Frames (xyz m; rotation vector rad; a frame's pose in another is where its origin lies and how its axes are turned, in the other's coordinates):
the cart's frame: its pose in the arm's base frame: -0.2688 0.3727 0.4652 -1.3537 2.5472 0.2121
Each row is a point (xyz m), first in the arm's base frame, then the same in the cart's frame.
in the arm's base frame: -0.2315 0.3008 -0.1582
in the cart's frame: 0.2145 -0.0784 0.5857
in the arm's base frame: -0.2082 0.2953 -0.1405
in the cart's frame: 0.2013 -0.1006 0.5709
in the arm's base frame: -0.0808 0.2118 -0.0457
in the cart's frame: 0.1721 -0.2518 0.4788
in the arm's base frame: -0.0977 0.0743 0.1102
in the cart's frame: 0.2459 -0.3127 0.2935
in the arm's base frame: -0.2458 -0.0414 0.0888
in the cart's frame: 0.4234 -0.2546 0.2638
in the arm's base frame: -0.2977 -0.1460 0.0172
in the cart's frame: 0.5547 -0.2707 0.2992
